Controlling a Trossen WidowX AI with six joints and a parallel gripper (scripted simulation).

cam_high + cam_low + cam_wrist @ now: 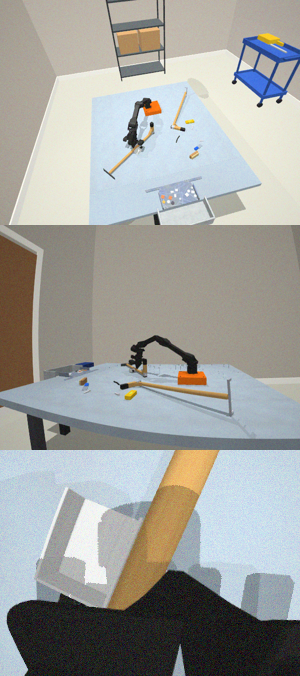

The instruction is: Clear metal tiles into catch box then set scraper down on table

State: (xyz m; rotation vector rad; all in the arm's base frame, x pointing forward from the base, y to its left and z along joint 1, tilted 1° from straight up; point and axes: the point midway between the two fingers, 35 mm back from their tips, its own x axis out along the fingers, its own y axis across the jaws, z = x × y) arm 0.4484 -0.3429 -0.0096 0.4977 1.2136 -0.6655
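My gripper tip is 5 cm below the scraper, 2 cm short of it and 1 cm to the left of it. Round my gripper tip: white-and-black piece: 5 cm to the left, 3 cm ahead, 1 cm below; wooden block: 45 cm to the left, 32 cm ahead; black curved strip: 43 cm to the left, 8 cm ahead, 1 cm below.
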